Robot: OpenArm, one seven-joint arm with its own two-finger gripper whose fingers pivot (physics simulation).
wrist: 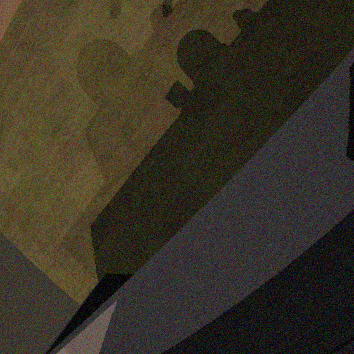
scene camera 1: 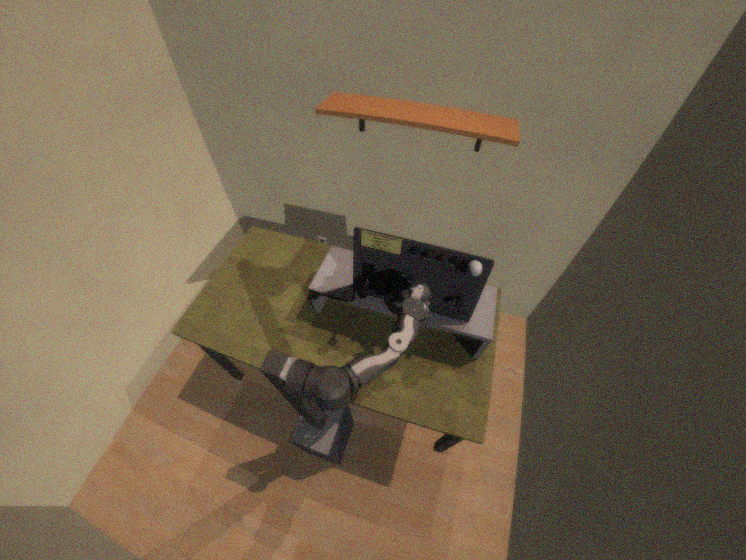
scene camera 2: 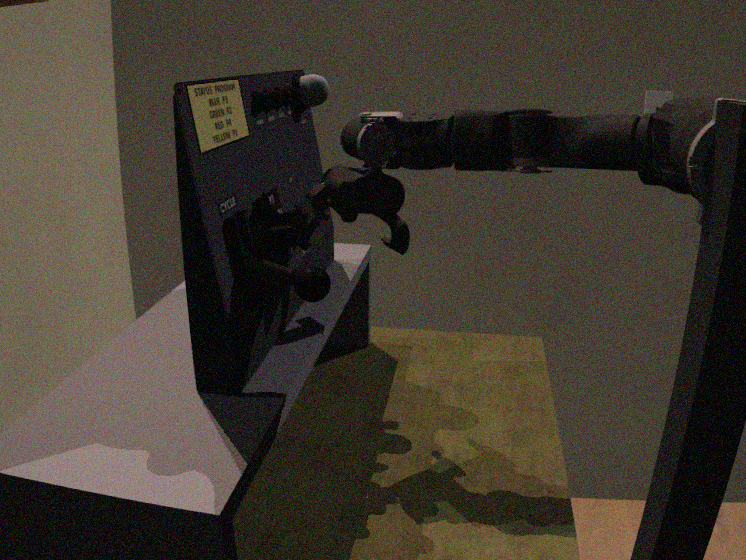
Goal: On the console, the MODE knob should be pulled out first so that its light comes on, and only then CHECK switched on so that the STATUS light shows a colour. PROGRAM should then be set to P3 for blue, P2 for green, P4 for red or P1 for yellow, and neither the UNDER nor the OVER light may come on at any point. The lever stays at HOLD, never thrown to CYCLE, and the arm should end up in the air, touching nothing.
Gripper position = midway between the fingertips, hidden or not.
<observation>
In view: my gripper (scene camera 2: 347,247) and a lever (scene camera 2: 312,283).
</observation>
